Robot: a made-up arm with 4 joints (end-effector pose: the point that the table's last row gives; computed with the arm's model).
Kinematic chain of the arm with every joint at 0, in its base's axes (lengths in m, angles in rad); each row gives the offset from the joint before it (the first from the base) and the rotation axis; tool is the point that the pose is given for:
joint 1: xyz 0 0 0.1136 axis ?
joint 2: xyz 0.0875 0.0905 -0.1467 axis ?
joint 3: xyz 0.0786 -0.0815 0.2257 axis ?
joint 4: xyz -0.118 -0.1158 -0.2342 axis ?
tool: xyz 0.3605 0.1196 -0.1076
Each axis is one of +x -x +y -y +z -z.
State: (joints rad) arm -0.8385 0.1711 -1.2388 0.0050
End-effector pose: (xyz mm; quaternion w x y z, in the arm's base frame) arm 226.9 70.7 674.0 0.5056 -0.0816 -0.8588 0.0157
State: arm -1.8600 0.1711 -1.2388 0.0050
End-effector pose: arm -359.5 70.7 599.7 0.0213 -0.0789 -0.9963 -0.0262
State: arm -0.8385 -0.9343 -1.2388 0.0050
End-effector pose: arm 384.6 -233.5 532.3 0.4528 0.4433 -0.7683 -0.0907
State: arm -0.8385 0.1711 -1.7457 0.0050
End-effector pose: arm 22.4 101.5 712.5 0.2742 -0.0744 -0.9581 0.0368
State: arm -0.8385 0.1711 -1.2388 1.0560
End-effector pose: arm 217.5 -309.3 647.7 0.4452 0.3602 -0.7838 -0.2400
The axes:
joint 1: +y
joint 2: -x
joint 3: +y
joint 4: -z

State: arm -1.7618 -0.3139 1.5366 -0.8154
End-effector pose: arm -28.1 177.4 -69.1 0.8392 -0.0552 -0.0970 0.5322
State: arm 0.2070 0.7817 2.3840 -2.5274
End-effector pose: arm 375.0 595.6 531.5 0.3977 0.7947 0.4374 0.1375
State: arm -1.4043 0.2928 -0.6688 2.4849
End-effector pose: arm 252.2 -471.2 191.6 0.1128 0.7621 -0.4034 -0.4937
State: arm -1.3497 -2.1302 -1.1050 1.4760
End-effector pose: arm 754.2 291.8 443.5 0.1925 0.9493 0.2467 -0.0308
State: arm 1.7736 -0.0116 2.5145 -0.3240
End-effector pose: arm 279.3 116.8 244.8 0.5356 -0.1408 -0.8283 0.0854
